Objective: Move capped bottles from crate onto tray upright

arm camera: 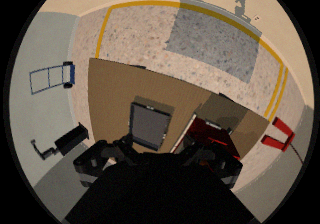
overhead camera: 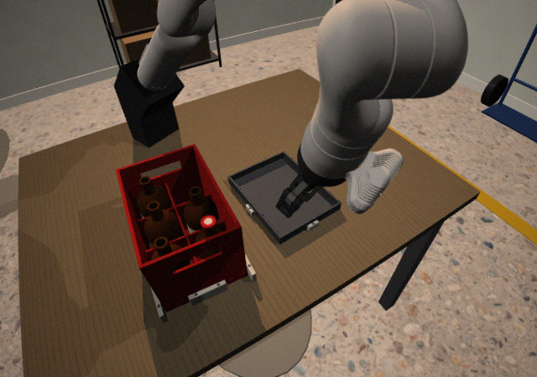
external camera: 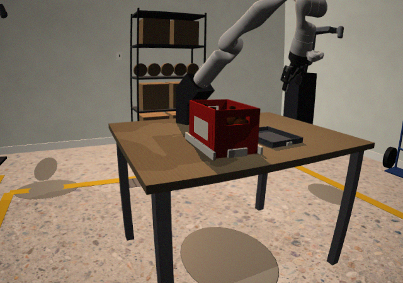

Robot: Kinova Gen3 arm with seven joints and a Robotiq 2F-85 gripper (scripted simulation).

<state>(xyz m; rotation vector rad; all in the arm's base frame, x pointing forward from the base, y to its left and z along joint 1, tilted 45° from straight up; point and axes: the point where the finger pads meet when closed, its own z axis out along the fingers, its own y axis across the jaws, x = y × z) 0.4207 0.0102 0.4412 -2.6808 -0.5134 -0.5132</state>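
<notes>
Now: hand 9 cm past the glass bottle, 16 cm to the left of it and 18 cm above it. Also, from my hand: red crate (17 cm behind, 21 cm to the right, 18 cm below); dark grey tray (22 cm behind, 6 cm to the left, 25 cm below).
</notes>
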